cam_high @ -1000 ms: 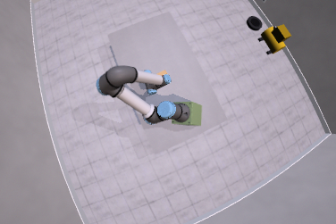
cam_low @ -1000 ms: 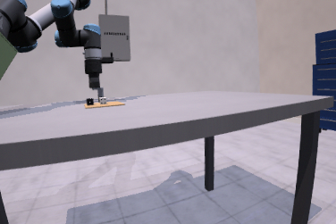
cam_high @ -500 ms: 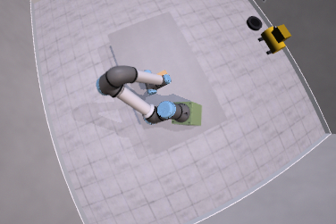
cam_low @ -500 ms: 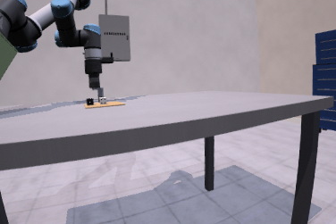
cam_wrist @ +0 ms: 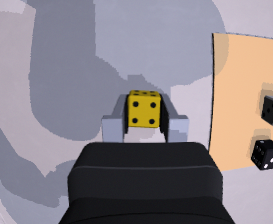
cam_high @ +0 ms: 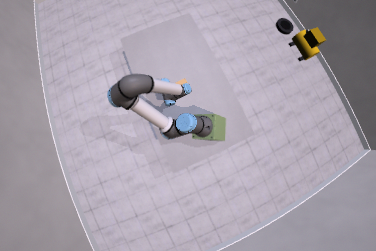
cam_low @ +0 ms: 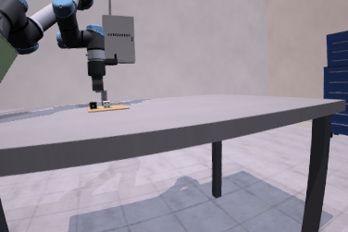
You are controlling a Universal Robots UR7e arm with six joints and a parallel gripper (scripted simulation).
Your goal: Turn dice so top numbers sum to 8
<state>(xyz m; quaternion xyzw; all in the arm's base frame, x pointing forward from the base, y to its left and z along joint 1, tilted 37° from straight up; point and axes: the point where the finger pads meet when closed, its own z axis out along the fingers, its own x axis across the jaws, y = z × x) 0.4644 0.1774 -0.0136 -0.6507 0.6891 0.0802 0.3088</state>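
Right now the white die is 13 cm to the right of my hand. From my hand the other things lie so: mat (13 cm to the right, 2 cm below); then yellow die (1 cm below).
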